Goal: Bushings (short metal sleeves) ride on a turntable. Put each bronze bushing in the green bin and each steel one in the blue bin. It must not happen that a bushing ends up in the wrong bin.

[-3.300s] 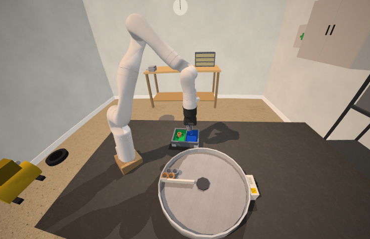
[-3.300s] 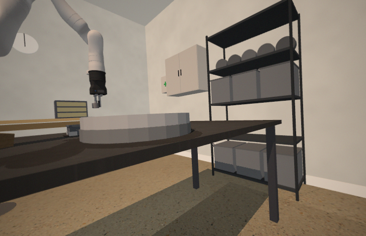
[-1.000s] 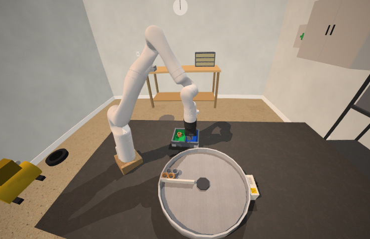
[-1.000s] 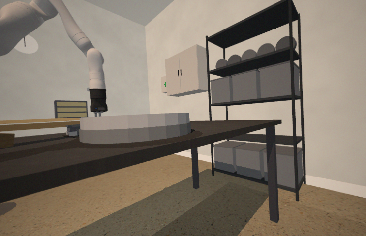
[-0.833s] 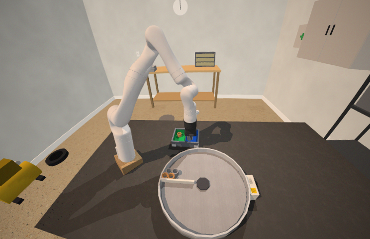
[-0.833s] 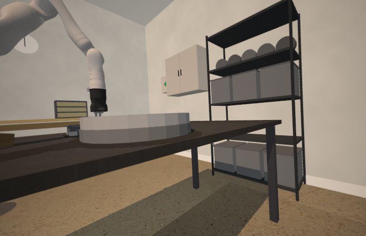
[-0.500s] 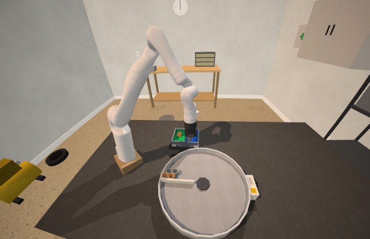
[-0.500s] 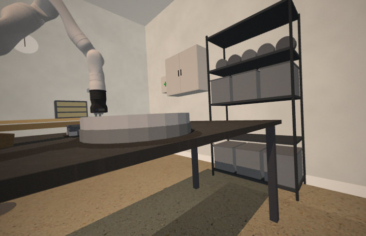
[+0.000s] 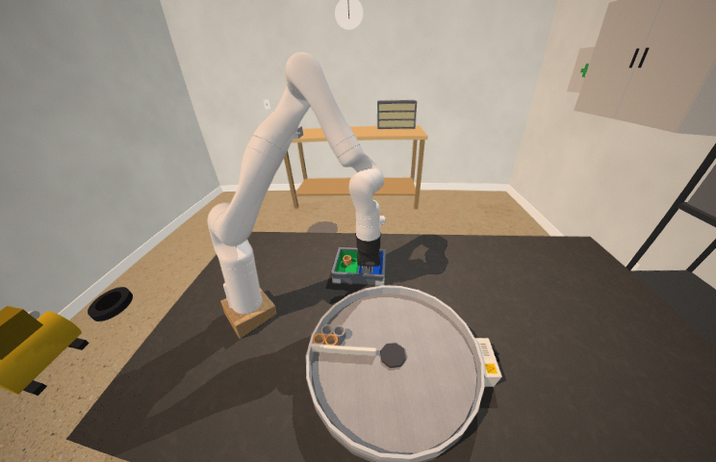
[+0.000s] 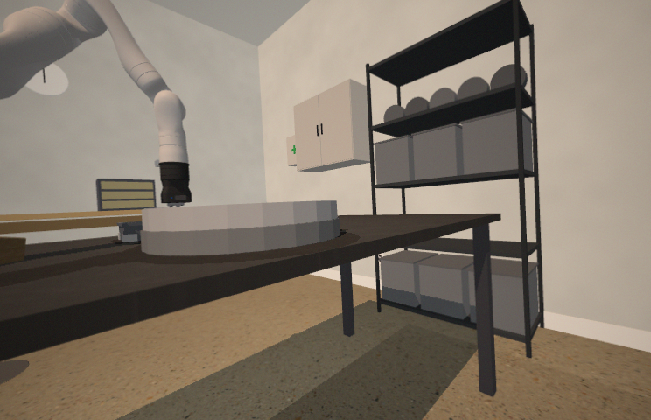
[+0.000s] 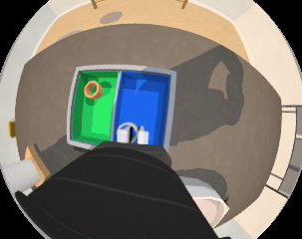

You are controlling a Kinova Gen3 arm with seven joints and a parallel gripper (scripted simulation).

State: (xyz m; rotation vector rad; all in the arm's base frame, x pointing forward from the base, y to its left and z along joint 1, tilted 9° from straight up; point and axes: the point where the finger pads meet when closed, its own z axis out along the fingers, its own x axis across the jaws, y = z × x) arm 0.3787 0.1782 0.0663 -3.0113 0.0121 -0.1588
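The green bin is 4 cm to the left of my hand, 4 cm behind it and 3 cm below it. The rest, counted from my hand: turntable 32 cm to the right, 7 cm ahead.
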